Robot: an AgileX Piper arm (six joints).
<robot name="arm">
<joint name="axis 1" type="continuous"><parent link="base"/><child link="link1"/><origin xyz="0.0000 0.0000 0.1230"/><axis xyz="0 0 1"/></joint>
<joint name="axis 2" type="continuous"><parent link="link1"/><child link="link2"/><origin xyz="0.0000 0.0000 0.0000"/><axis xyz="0 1 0"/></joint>
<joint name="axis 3" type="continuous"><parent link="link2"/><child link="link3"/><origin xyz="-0.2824 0.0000 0.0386"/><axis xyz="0 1 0"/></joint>
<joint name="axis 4" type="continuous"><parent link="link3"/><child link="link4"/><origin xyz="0.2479 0.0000 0.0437"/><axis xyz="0.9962 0 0.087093"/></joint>
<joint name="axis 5" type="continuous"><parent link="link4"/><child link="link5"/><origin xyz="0.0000 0.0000 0.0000"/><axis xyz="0 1 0"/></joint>
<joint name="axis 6" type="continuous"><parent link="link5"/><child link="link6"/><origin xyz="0.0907 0.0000 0.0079"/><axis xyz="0.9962 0 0.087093"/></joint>
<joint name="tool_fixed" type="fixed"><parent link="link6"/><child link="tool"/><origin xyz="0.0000 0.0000 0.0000" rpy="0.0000 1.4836 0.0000"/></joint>
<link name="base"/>
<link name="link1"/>
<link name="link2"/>
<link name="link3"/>
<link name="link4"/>
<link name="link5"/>
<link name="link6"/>
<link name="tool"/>
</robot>
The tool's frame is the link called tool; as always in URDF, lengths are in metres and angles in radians. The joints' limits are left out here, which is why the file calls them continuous.
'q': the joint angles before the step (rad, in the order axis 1, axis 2, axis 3, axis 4, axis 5, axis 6). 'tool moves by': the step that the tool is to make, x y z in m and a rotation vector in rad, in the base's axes. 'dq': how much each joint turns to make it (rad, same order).
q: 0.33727 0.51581 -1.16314 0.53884 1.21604 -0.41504
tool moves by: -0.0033 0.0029 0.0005 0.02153 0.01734 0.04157
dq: 0.00003 0.00004 0.00020 0.04953 0.01475 -0.00691
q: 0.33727 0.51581 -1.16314 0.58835 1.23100 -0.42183
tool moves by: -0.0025 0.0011 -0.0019 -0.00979 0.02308 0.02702
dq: -0.00085 0.00015 0.00056 0.01892 0.03234 -0.00455
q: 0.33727 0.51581 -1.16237 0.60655 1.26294 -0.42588
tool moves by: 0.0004 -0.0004 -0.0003 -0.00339 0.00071 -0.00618
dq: -0.00028 -0.00007 0.00016 -0.00709 0.00004 0.00309
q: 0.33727 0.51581 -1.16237 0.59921 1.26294 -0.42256
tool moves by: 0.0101 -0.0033 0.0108 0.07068 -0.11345 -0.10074
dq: -0.00046 -0.00013 0.00018 -0.04884 -0.16063 0.00860
